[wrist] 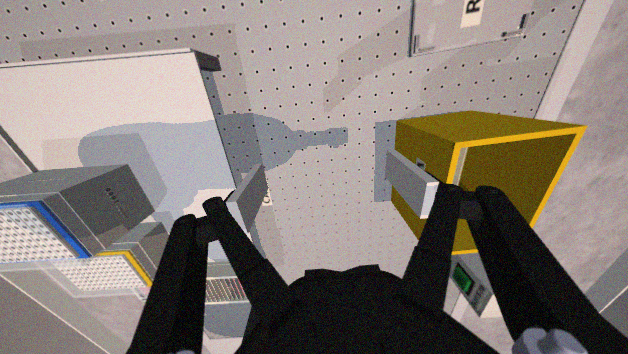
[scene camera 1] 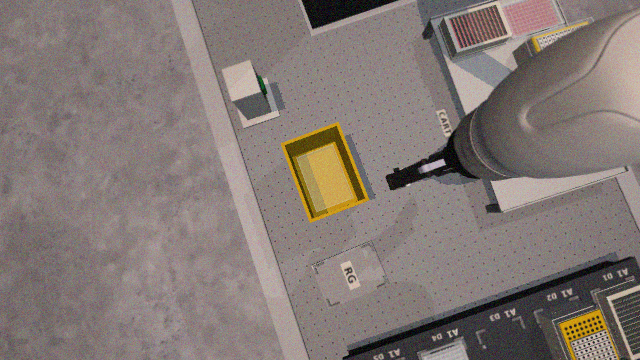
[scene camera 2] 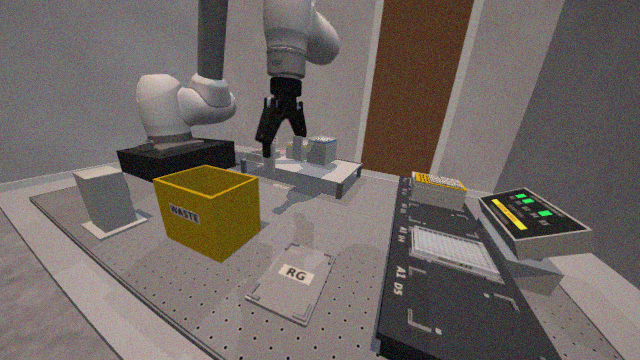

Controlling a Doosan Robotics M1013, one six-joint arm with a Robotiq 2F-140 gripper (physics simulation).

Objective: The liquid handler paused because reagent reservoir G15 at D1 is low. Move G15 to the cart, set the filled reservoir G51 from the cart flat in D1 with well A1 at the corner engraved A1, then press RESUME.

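Where they show: gripper, fingertip midpoint: (wrist: 324, 170) (scene camera 2: 284, 164); arm's base, link origin: (scene camera 2: 173, 146).
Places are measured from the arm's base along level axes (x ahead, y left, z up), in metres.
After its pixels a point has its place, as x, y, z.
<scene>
My gripper (scene camera 1: 397, 180) (scene camera 2: 283, 150) (wrist: 324, 170) @[0.590, -0.018, 0.037] is open and empty, pointing down above the bench between the cart (scene camera 1: 560, 187) @[0.702, 0.257, -0.034] (scene camera 2: 345, 170) @[0.680, 0.264, -0.034] (wrist: 100, 100) @[0.671, 0.255, -0.034] and the yellow bin. A ribbed reservoir (scene camera 1: 627, 312) @[0.966, 0.278, -0.010], apparently G15, stands at D1 on the dark deck (scene camera 1: 517, 345) @[0.974, 0.061, -0.034] (scene camera 2: 450, 300) @[0.984, -0.198, -0.034], cut off by the view's edge. On the cart, a reservoir with red stripes (scene camera 1: 477, 27) @[0.329, 0.193, -0.005] (wrist: 225, 290) @[0.326, 0.184, -0.005], apparently G51, stands at one corner; in the wrist view a finger partly hides it. A green button (scene camera 1: 262, 85) @[0.321, -0.280, 0.001] (wrist: 462, 278) @[0.322, -0.277, -0.010] sits on a grey box (scene camera 1: 242, 80) @[0.316, -0.312, 0.036] (scene camera 2: 105, 200) @[0.351, -0.325, -0.016]. Reservoir labels are unreadable.
The cart also carries a pink plate (scene camera 1: 535, 15) @[0.331, 0.336, -0.022], a yellow-rimmed rack (scene camera 1: 555, 37) @[0.412, 0.305, 0.037] (wrist: 105, 272) @[0.447, 0.307, 0.037] and a blue-rimmed rack (scene camera 2: 322, 150) (wrist: 35, 230). The WASTE bin (scene camera 1: 316, 141) @[0.462, -0.205, -0.024] (scene camera 2: 220, 220) @[0.619, -0.251, -0.006] (wrist: 465, 125) @[0.615, -0.194, -0.012] stands near the RG plate (scene camera 1: 325, 287) @[0.767, -0.278, -0.085] (scene camera 2: 280, 300) @[0.763, -0.272, -0.086] (wrist: 440, 25) @[0.731, -0.182, -0.086]. A yellow rack (scene camera 1: 590, 335) @[0.961, 0.166, 0.030] (scene camera 2: 437, 192) @[0.985, 0.120, 0.006] stands at D2.
</scene>
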